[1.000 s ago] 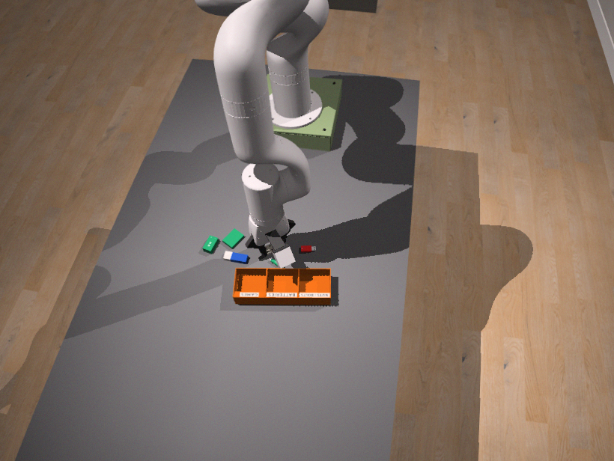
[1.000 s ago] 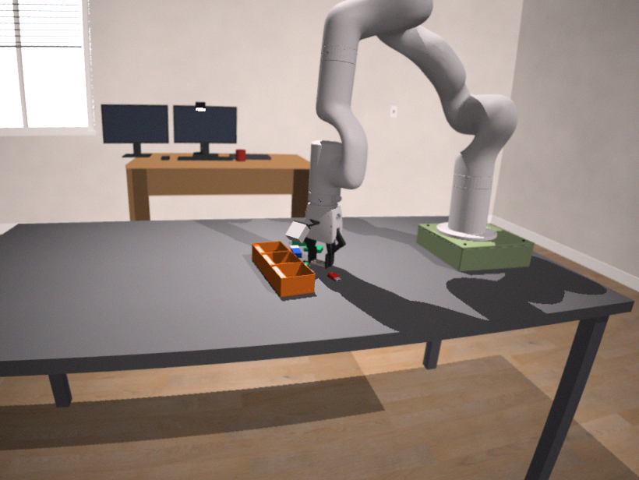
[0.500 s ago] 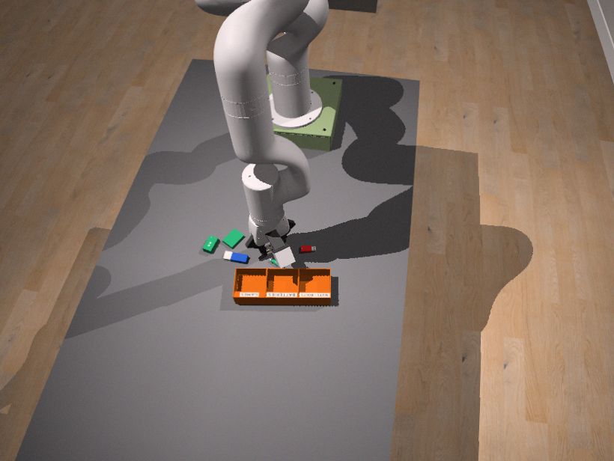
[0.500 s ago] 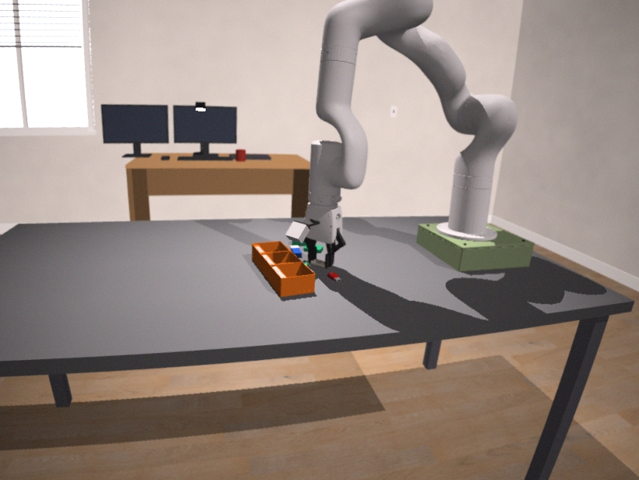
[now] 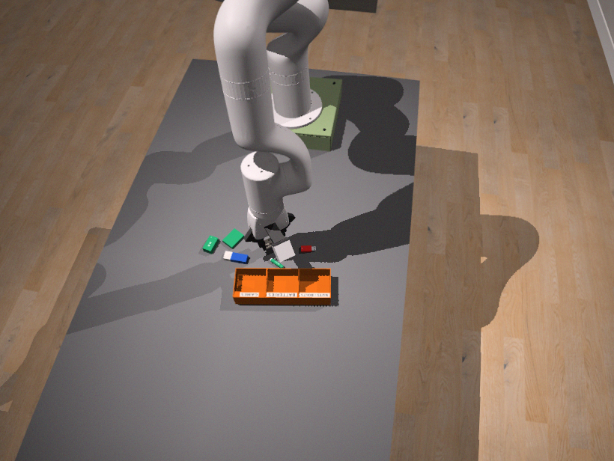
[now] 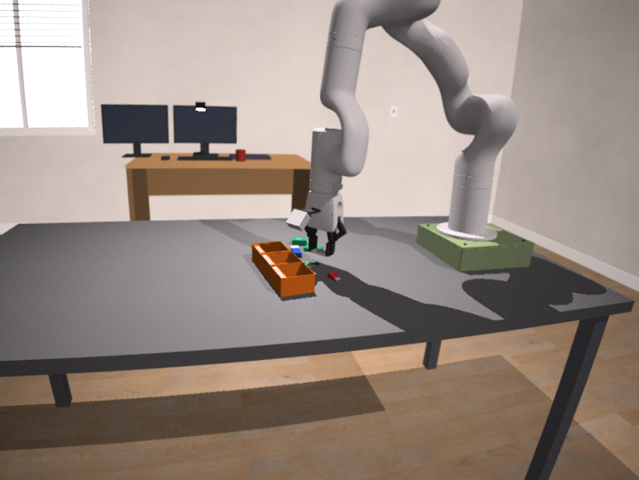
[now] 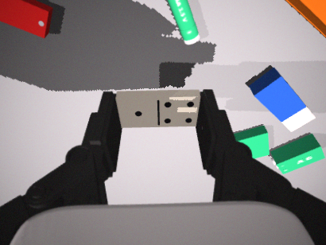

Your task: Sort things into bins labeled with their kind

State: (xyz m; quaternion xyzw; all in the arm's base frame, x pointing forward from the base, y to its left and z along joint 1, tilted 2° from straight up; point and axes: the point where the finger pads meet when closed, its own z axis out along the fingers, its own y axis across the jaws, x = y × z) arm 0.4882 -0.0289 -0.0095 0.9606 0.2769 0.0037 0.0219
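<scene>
Right now my hand is 50 mm short of the green cylindrical battery, 20 mm to the right of it and 50 mm above it. Round my hand: eraser (40 mm ahead, 110 mm to the right, 50 mm below); white domino (10 mm below); red USB stick (100 mm to the left, 50 mm below).
</scene>
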